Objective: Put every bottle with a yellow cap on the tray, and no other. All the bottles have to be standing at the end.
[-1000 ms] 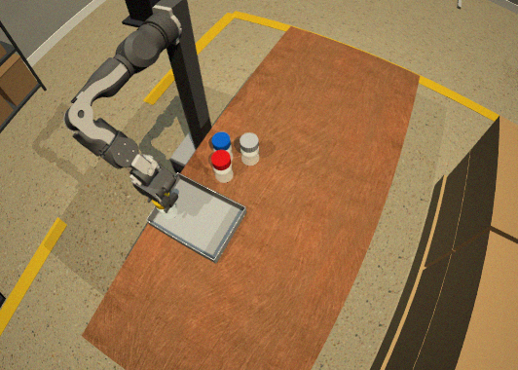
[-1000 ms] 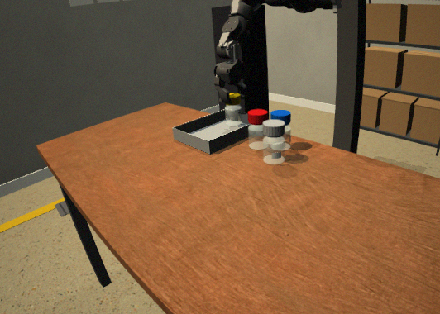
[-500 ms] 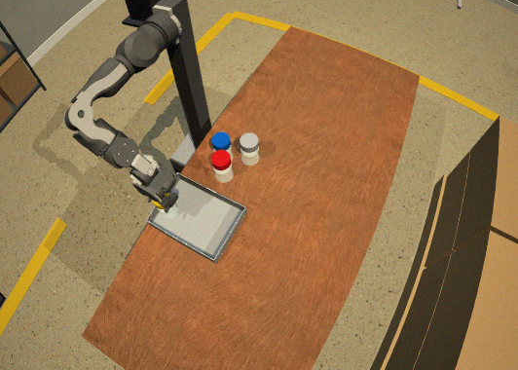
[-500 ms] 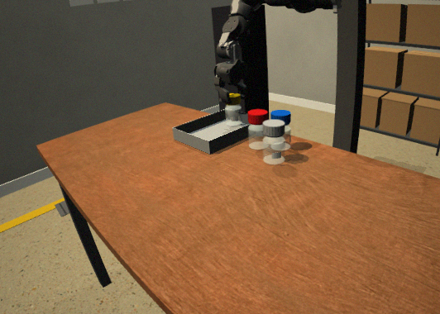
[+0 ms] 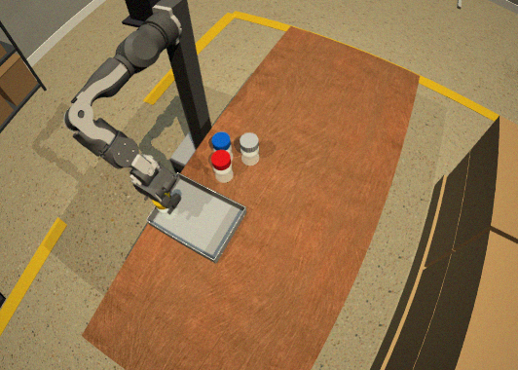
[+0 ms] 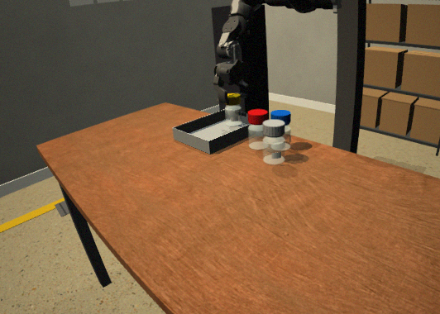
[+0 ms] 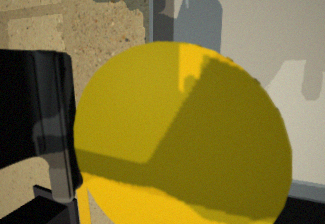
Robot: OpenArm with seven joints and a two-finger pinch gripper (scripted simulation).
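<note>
The yellow-capped bottle lies 5 cm below my hand. Also, from my hand: blue-capped bottle 5 cm ahead, 24 cm to the left, 5 cm below; then red-capped bottle 9 cm ahead, 19 cm to the left, 5 cm below; then grey tray 9 cm ahead, 2 cm to the left, 8 cm below.
</note>
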